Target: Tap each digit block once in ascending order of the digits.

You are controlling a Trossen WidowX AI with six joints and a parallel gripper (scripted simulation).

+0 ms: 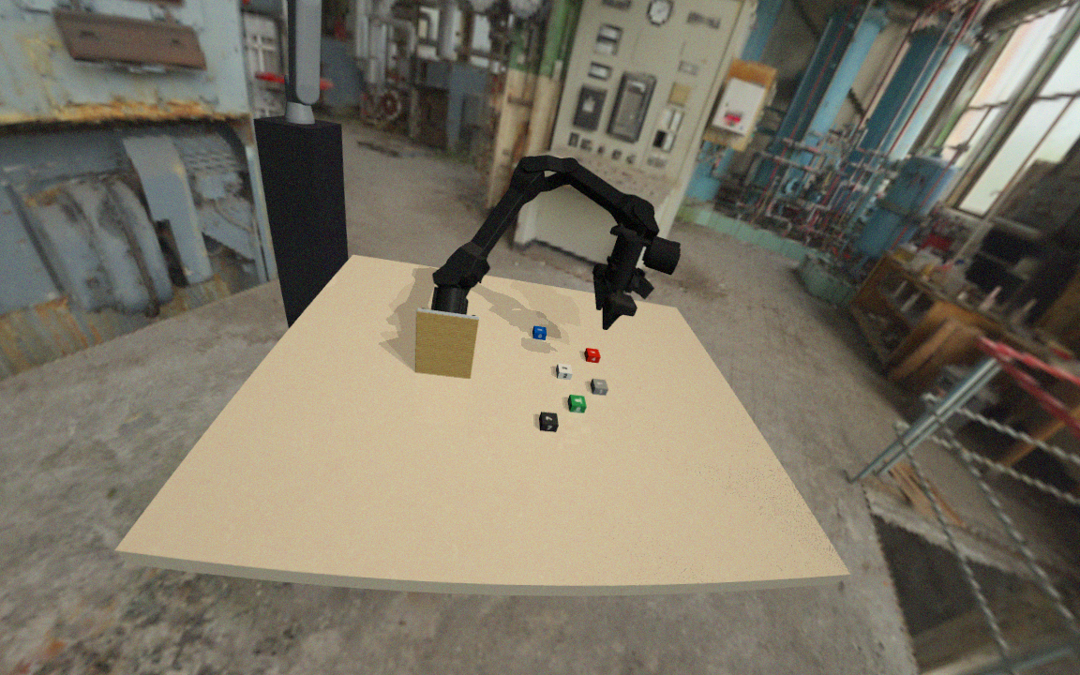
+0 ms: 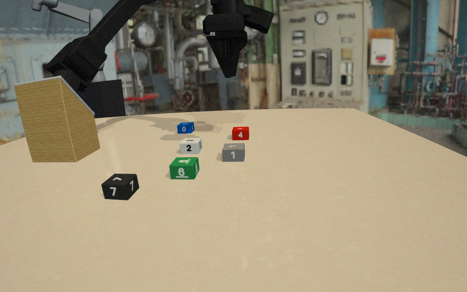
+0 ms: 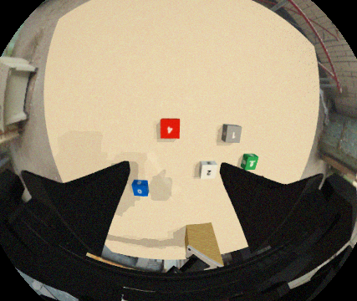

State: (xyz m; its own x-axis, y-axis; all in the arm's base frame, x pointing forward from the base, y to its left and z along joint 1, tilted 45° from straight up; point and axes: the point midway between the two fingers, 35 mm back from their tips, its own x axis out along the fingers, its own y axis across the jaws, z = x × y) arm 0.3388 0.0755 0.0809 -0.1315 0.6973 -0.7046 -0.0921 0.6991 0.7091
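My gripper tip is now 13 cm past the blue block, 6 cm to the right of it and 11 cm above it. The rest, counted from my gripper tip: white block: 6 cm behind, 8 cm to the right, 11 cm below; red block: 1 cm ahead, 1 cm to the left, 11 cm below; grey block: 2 cm ahead, 11 cm to the right, 11 cm below.
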